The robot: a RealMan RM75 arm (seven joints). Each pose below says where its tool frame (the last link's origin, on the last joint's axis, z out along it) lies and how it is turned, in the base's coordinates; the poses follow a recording.
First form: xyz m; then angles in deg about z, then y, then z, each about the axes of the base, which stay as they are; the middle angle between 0 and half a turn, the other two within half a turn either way.
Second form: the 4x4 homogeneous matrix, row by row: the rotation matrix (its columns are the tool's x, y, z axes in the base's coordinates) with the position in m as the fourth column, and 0 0 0 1 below. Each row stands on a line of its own. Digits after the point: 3 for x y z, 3 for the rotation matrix.
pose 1, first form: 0.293 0.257 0.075 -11.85 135.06 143.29
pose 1, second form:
0.678 -0.468 -0.566 0.293
-0.249 -0.871 0.422 0.257
-0.691 -0.145 -0.708 0.075
0 0 0 1

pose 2, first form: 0.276 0.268 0.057 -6.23 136.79 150.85
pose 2, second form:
0.686 -0.415 -0.598 0.276
-0.258 -0.907 0.334 0.268
-0.681 -0.074 -0.729 0.057
0 0 0 1

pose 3, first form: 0.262 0.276 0.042 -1.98 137.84 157.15
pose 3, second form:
0.696 -0.364 -0.619 0.262
-0.256 -0.931 0.261 0.276
-0.671 -0.023 -0.741 0.042
0 0 0 1

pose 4, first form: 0.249 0.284 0.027 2.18 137.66 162.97
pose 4, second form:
0.695 -0.320 -0.644 0.249
-0.253 -0.947 0.197 0.284
-0.673 0.026 -0.739 0.027
0 0 0 1

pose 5, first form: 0.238 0.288 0.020 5.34 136.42 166.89
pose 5, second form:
0.681 -0.291 -0.671 0.238
-0.254 -0.954 0.156 0.288
-0.686 0.064 -0.724 0.020
0 0 0 1

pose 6, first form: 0.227 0.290 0.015 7.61 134.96 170.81
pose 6, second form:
0.670 -0.251 -0.699 0.227
-0.243 -0.964 0.113 0.290
-0.701 0.094 -0.707 0.015
0 0 0 1

